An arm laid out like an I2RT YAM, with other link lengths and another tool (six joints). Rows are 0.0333 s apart.
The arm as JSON. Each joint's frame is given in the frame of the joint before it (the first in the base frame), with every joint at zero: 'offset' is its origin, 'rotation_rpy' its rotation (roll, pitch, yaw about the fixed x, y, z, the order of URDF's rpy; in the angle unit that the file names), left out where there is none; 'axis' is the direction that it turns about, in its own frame. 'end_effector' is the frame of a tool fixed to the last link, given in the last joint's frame.
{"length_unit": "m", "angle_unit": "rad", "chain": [
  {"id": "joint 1", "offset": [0.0, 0.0, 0.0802], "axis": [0.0, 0.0, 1.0]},
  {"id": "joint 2", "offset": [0.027, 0.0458, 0.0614], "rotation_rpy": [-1.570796, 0.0, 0.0], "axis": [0.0, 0.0, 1.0]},
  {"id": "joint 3", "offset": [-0.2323, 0.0, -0.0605], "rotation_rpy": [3.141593, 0.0, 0.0], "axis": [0.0, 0.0, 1.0]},
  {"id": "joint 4", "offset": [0.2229, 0.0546, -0.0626], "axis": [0.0, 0.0, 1.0]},
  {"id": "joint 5", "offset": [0.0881, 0.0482, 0.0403], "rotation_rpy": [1.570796, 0.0, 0.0], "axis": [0.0, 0.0, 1.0]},
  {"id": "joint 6", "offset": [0.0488, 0.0, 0.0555], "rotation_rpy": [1.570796, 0.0, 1.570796], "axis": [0.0, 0.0, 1.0]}
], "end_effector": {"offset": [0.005, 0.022, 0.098], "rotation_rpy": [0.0, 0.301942, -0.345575]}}
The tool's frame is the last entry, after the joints.
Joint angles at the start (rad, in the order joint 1, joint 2, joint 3, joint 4, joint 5, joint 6):
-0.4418 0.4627 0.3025 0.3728 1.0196 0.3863
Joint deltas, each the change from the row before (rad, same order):
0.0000 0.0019 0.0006 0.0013 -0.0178 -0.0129
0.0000 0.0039 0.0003 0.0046 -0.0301 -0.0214
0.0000 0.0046 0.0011 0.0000 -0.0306 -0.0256
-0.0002 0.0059 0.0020 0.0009 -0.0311 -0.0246
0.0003 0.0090 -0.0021 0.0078 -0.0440 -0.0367
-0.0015 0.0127 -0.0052 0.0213 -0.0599 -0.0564
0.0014 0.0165 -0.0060 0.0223 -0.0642 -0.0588
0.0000 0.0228 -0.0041 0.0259 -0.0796 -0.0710
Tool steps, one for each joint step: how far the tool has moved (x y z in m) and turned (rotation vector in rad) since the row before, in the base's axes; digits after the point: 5 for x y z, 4 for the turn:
0.00247 0.00026 0.00046 -0.0048 0.0143 0.0160
0.00425 0.00048 0.00078 -0.0090 0.0229 0.0269
0.00431 0.00053 0.00013 -0.0084 0.0310 0.0268
0.00447 0.00056 0.00039 -0.0092 0.0294 0.0272
0.00649 0.00099 -0.00046 -0.0150 0.0423 0.0386
0.00822 0.00130 0.00026 -0.0280 0.0558 0.0494
0.00958 0.00220 -0.00062 -0.0314 0.0606 0.0556
0.01155 0.00292 -0.00026 -0.0427 0.0720 0.0668

